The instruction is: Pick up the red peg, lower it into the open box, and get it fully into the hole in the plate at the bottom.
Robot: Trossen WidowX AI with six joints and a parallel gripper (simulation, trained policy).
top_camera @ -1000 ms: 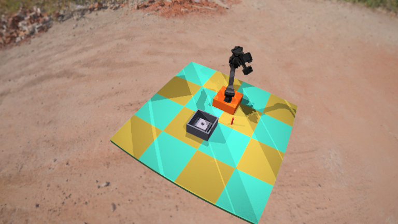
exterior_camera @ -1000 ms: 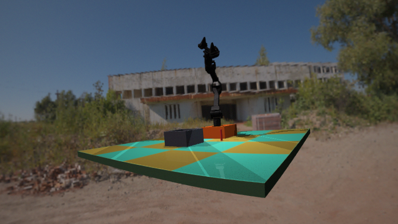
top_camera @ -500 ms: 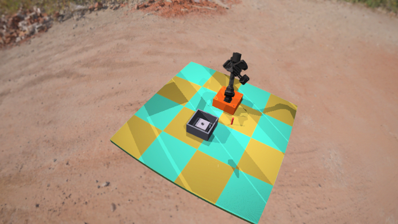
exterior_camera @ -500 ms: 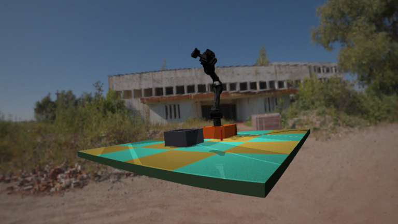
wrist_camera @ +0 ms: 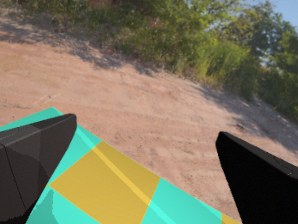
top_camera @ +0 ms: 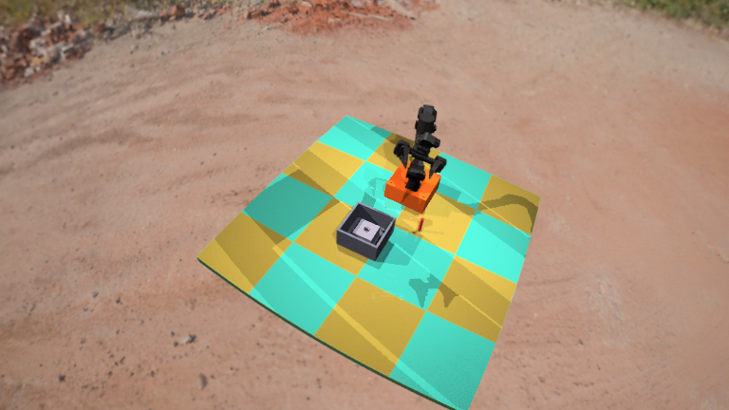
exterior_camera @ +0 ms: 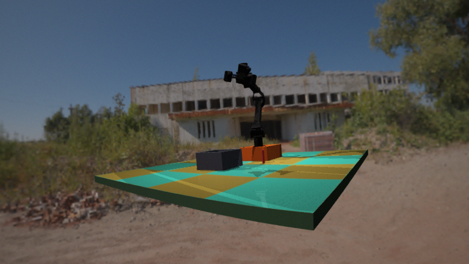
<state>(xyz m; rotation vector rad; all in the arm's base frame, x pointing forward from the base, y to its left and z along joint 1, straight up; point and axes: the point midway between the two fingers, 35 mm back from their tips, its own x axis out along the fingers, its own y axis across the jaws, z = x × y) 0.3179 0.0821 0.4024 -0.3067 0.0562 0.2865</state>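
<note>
Now: gripper tip 190 mm past the red peg, 30 mm to the right of it and 450 mm above it. Also, from my gripper tip: dark grey box: 20 mm behind, 170 mm to the right, 470 mm below; then pale plate: 20 mm behind, 170 mm to the right, 450 mm below.
</note>
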